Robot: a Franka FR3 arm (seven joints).
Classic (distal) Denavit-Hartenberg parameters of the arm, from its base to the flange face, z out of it. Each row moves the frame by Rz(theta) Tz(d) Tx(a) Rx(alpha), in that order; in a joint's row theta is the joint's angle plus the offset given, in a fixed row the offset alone. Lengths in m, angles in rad.
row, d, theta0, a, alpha
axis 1, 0.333, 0, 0, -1.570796
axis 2, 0, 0, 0, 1.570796
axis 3, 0.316, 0, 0.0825, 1.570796
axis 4, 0, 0, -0.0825, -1.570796
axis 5, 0.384, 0, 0, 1.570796
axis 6, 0, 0, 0.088, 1.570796
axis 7, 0.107, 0, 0, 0
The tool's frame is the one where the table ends.
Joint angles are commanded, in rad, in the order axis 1, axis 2, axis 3, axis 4, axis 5, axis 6, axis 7. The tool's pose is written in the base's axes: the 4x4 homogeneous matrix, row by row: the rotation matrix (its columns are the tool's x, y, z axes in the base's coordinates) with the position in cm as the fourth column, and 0 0 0 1 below. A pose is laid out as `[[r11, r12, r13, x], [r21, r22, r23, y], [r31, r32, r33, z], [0, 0, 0, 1]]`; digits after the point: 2 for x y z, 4 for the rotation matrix.
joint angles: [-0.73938, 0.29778, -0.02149, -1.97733, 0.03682, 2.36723, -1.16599]
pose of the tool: [[0.9259, 0.3690, 0.0804, 44.62], [0.3734, -0.9263, -0.0495, -42.34], [0.0562, 0.0759, -0.9955, 32.67], [0, 0, 0, 1]]
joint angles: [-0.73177, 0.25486, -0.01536, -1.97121, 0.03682, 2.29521, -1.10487]
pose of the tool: [[0.9426, 0.3270, 0.0671, 44.79], [0.3295, -0.9437, -0.0298, -41.33], [0.0536, 0.0501, -0.9973, 34.88], [0, 0, 0, 1]]
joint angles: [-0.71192, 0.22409, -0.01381, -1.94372, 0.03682, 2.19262, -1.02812]
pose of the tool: [[0.9599, 0.2779, 0.0366, 45.38], [0.2779, -0.9606, 0.0034, -40.05], [0.0361, 0.0069, -0.9993, 37.04], [0, 0, 0, 1]]
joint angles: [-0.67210, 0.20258, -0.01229, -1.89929, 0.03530, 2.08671, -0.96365]
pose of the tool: [[0.9659, 0.2590, 0.0063, 46.90], [0.2586, -0.9655, 0.0313, -38.00], [0.0142, -0.0286, -0.9995, 39.43], [0, 0, 0, 1]]
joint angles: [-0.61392, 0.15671, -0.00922, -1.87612, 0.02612, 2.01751, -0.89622]
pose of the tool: [[0.9659, 0.2587, 0.0006, 48.64], [0.2586, -0.9656, 0.0268, -34.74], [0.0075, -0.0258, -0.9996, 42.66], [0, 0, 0, 1]]
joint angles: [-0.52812, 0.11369, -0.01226, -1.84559, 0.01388, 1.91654, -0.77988]
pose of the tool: [[0.9723, 0.2318, -0.0306, 50.47], [0.2328, -0.9720, 0.0320, -30.14], [-0.0223, -0.0382, -0.9990, 45.78], [0, 0, 0, 1]]
